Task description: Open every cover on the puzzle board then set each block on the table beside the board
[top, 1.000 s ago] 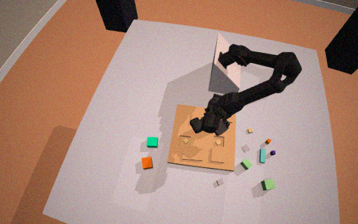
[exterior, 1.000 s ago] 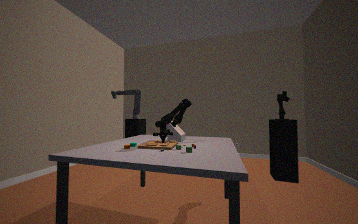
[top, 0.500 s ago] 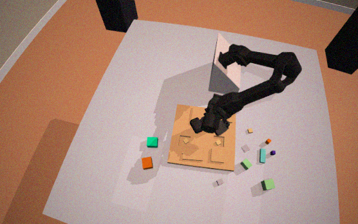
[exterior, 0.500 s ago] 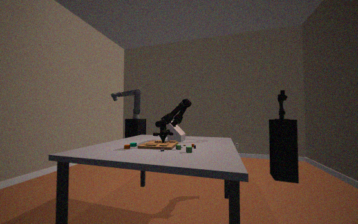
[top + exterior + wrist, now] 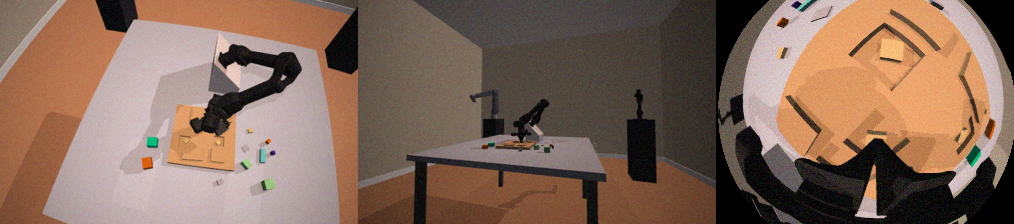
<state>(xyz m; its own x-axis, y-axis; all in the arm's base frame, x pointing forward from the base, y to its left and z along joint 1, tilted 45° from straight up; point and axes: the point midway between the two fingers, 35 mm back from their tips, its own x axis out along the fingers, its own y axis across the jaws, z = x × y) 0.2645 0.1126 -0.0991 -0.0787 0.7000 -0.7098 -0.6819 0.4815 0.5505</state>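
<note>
My gripper tip is now 40 mm short of the tan puzzle board and 10 mm to the right of it. Round my gripper tip: teal bar: 70 mm ahead, 280 mm to the left, 10 mm below; then tiny orange cube: 290 mm to the left, 10 mm below; then green block: 150 mm ahead, 230 mm to the right.
</note>
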